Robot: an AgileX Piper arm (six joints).
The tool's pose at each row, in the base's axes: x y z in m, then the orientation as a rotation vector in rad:
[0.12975 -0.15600 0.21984 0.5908 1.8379 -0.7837]
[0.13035 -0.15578 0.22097 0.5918 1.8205 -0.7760]
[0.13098 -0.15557 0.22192 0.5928 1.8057 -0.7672]
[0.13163 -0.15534 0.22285 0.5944 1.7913 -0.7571]
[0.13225 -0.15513 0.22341 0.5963 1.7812 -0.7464]
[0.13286 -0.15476 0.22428 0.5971 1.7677 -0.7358]
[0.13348 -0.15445 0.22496 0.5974 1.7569 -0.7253]
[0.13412 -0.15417 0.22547 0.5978 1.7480 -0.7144]
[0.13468 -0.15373 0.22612 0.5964 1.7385 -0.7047]
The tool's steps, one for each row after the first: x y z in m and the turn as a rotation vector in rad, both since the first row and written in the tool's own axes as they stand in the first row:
[-0.00126 0.00029 -0.00011 -0.0027 -0.0147 0.0113]
[-0.00237 0.00063 -0.00015 -0.0065 -0.0270 0.0222]
[-0.00346 0.00101 -0.00019 -0.0110 -0.0387 0.0339]
[-0.00420 0.00145 -0.00012 -0.0162 -0.0465 0.0445]
[-0.00522 0.00191 -0.00027 -0.0215 -0.0578 0.0557]
[-0.00606 0.00238 -0.00031 -0.0274 -0.0668 0.0655]
[-0.00676 0.00289 -0.00027 -0.0337 -0.0741 0.0748]
[-0.00755 0.00342 -0.00043 -0.0399 -0.0827 0.0828]

